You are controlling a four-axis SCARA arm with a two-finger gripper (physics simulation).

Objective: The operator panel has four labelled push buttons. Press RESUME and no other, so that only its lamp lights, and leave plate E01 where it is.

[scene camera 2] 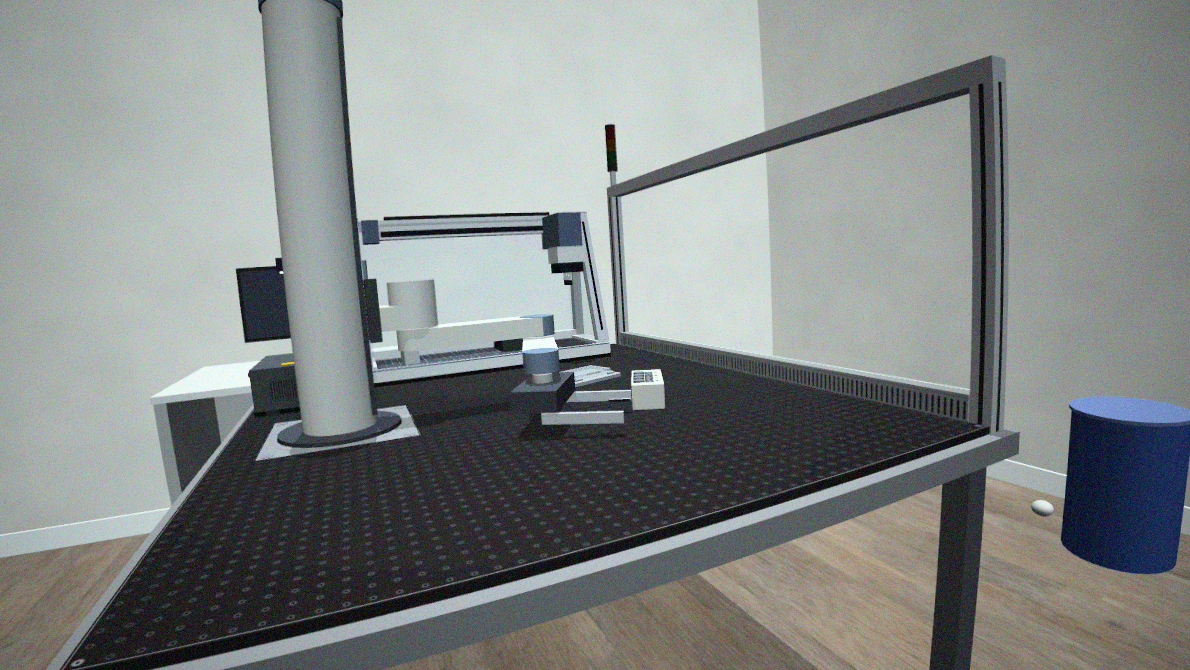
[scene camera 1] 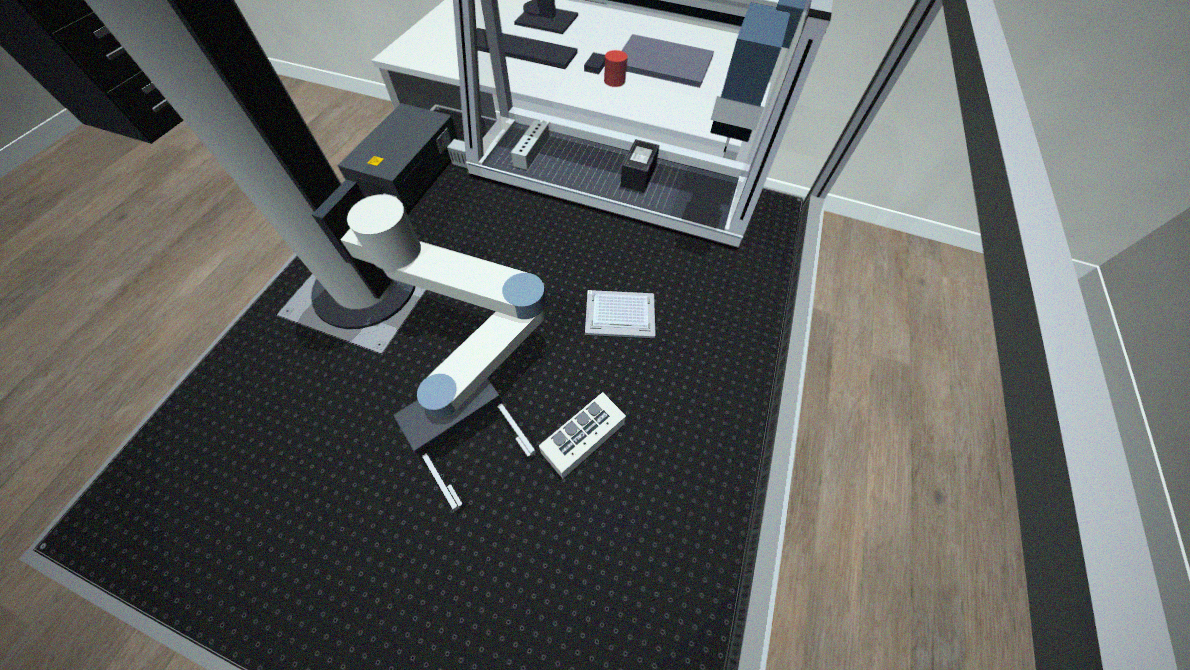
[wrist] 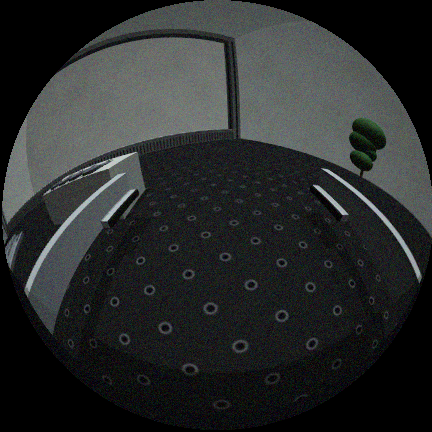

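Pixels of known places: gripper, between the fingertips: point(scene camera 2: 627, 405) point(scene camera 1: 495, 479) point(wrist: 225, 175); arm's base, origin of its link: point(scene camera 2: 341, 434) point(scene camera 1: 367, 288).
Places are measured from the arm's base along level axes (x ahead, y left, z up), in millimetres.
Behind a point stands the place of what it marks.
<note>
The operator panel point(scene camera 1: 583, 433) @[x 647, y -177, z 66 mm] point(scene camera 2: 648, 395) @[x 606, y -245, z 43 mm] point(wrist: 127, 170) @[x 606, y -245, z 51 mm] is a pale box with four round grey buttons in a row, each with a dark label. The labels are too small to read, and no lamp looks lit. Plate E01 point(scene camera 1: 620, 310) @[x 621, y 139, z 37 mm] point(scene camera 2: 592, 374) @[x 629, y 100, z 32 mm] is a white plate lying flat on the mat behind the panel; its label cannot be read. My gripper point(scene camera 1: 490, 471) @[x 523, y -312, z 49 mm] point(scene camera 2: 624, 406) @[x 523, y -312, z 49 mm] point(wrist: 225, 175) @[x 523, y -312, z 49 mm] is wide open and empty, low over the mat and to the panel's left in scene camera 1. One finger is close beside the panel's left end; the other stands farther away.
The arm's column point(scene camera 1: 249, 158) @[x 44, y -61, z 440 mm] point(scene camera 2: 320, 216) @[x 9, y -75, z 449 mm] rises at the left. A gantry frame point(scene camera 1: 607, 206) @[x 481, y 450, z 41 mm] stands at the back, with a holed block point(scene camera 1: 529, 145) @[x 218, y 531, z 107 mm] and a dark box point(scene camera 1: 639, 166) @[x 539, y 528, z 132 mm] inside. A grey controller box point(scene camera 1: 395, 149) @[x -99, y 360, z 128 mm] is beside it. A guard frame point(scene camera 2: 988, 249) @[x 1004, y -713, z 310 mm] borders the right edge.
</note>
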